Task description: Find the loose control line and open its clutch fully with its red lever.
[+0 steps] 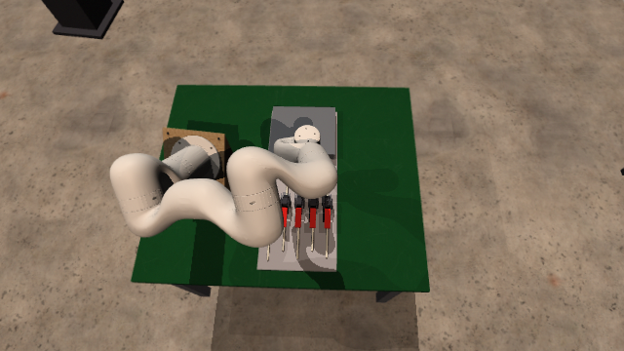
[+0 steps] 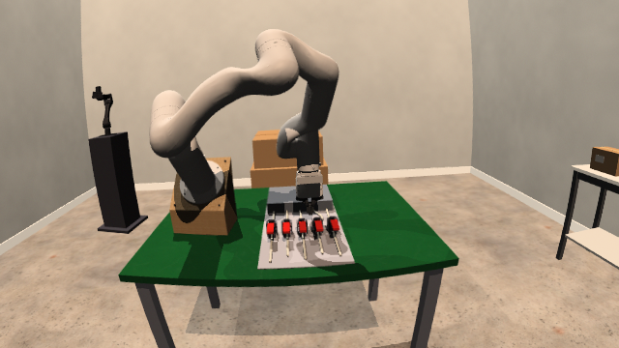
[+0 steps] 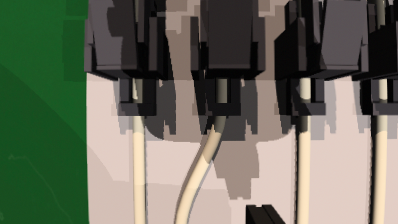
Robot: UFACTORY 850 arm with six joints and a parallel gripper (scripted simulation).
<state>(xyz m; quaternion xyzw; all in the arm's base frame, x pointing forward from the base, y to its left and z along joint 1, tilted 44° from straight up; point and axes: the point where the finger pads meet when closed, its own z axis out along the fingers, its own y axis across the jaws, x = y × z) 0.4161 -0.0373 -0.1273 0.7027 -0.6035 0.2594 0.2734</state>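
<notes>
My hand is 250 mm to the left of the pale plate and 50 mm above it.
</notes>
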